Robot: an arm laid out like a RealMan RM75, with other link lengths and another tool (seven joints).
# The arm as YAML. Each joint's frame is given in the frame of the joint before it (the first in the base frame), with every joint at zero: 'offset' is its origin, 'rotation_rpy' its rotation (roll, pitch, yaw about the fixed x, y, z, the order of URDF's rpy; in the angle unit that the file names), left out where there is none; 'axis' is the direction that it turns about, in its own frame. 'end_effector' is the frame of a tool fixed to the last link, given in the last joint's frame.
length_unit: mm
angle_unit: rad
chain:
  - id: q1
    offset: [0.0, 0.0, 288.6]
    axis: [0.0, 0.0, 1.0]
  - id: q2
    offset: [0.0, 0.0, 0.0]
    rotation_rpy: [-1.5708, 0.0, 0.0]
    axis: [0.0, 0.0, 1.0]
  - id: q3
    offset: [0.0, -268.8, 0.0]
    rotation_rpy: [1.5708, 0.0, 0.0]
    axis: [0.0, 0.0, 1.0]
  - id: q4
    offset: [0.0, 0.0, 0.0]
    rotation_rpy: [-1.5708, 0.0, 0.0]
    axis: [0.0, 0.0, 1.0]
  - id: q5
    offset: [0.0, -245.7, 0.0]
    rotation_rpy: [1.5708, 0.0, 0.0]
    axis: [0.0, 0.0, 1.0]
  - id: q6
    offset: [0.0, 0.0, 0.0]
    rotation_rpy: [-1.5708, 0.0, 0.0]
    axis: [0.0, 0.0, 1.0]
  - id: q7
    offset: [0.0, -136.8, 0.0]
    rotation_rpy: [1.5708, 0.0, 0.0]
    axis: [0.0, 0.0, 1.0]
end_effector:
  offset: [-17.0, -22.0, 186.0]
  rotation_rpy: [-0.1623, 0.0, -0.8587]
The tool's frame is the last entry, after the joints.
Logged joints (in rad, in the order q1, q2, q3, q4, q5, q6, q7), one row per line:
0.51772 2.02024 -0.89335 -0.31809 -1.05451 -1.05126 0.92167
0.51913 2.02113 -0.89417 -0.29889 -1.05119 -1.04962 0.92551
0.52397 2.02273 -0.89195 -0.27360 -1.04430 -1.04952 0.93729
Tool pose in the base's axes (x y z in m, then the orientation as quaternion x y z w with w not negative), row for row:
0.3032 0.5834 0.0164 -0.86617 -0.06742 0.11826 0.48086
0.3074 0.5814 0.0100 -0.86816 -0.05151 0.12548 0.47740
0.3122 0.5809 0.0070 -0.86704 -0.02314 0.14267 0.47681
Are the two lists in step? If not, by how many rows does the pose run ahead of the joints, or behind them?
The pose runs 1 row ahead of the joints: the pose in row i belongs to the joints in row i + 1.
